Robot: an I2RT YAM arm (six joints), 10 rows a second.
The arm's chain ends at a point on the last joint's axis. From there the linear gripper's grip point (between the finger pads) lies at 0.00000 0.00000 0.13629 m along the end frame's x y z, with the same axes.
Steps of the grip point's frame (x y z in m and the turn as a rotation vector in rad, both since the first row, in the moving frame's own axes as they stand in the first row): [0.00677 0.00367 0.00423 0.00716 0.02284 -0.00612]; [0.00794 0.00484 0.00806 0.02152 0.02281 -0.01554]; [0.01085 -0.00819 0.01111 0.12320 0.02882 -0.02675]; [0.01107 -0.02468 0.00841 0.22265 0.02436 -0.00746]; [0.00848 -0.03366 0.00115 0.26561 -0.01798 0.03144]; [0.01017 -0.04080 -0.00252 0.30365 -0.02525 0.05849]
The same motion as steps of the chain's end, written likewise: [0.00366 0.00466 0.00427 0.00716 0.02284 -0.00612]; [0.00485 0.00780 0.00813 0.02152 0.02281 -0.01554]; [0.00716 0.00861 0.01220 0.12320 0.02882 -0.02675]; [0.00789 0.00542 0.01181 0.22265 0.02436 -0.00746]; [0.01034 0.00215 0.00595 0.26561 -0.01798 0.03144]; [0.01236 0.00002 0.00376 0.30365 -0.02525 0.05849]
